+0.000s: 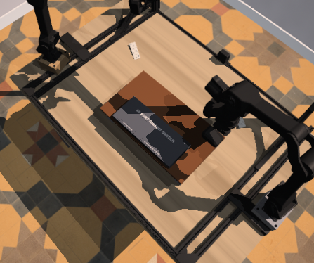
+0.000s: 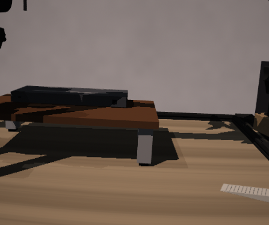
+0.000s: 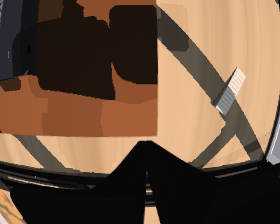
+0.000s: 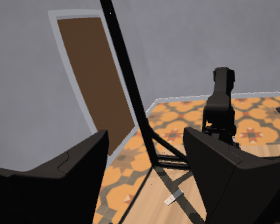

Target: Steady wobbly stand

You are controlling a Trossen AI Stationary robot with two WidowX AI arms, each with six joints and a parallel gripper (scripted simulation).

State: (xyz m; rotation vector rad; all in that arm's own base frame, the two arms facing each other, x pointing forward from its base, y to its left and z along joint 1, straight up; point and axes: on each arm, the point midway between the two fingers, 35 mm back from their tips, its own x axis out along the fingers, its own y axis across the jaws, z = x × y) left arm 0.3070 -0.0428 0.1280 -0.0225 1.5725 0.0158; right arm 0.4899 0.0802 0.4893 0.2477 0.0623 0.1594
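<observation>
Right now my right hand is 550 mm above the white wedge, 230 mm to the left of it and 110 mm past it. Also, from my right hand: stand (510 mm below, 150 mm ahead, 110 mm to the left); network switch (440 mm below, 200 mm ahead, 110 mm to the left).
</observation>
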